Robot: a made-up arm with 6 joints. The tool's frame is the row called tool.
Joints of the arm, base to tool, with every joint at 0 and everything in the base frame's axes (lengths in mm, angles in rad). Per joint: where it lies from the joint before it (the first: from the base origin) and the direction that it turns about. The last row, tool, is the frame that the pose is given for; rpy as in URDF.
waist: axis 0 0 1 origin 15.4 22.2 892.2
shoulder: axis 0 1 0 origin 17.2 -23.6 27.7
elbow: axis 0 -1 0 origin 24.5 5.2 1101.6
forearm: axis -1 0 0 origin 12.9 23.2 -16.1
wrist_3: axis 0 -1 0 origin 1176 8.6 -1.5
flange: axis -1 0 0 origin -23.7 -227.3 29
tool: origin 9 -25.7 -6.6 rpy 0.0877 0.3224 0.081
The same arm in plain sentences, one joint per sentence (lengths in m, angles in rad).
The arm has six revolute joints in a row. What follows holds with every joint at zero, and every direction is one of the base frame's.
The first joint is mounted 0.0154 m along +x and 0.0222 m along +y and 0.8922 m along +z from the base frame's origin and turns about +z.
The second joint is mounted 0.0172 m along +x and 0.0236 m along -y and 0.0277 m along +z from the first joint and turns about +y.
The third joint is mounted 0.0245 m along +x and 0.0052 m along +y and 1.1016 m along +z from the second joint and turns about -y.
The fourth joint is mounted 0.0129 m along +x and 0.0232 m along +y and 0.0161 m along -z from the third joint and turns about -x.
The fifth joint is mounted 1.176 m along +x and 0.0086 m along +y and 0.0015 m along -z from the fourth joint and turns about -y.
The sixth joint is mounted 0.0237 m along -x and 0.2273 m along -y and 0.029 m along +z from the fifth joint and turns about -x.
The tool frame, which is the frame that the pose is given for, is mounted 0.009 m along +x and 0.0257 m along -y and 0.0066 m along -z from the sixth joint; its axes are the base frame's turned by roll 0.0877, pitch 0.3224 and yaw 0.081 rad (as in URDF: about the fixed x, then y, then z).

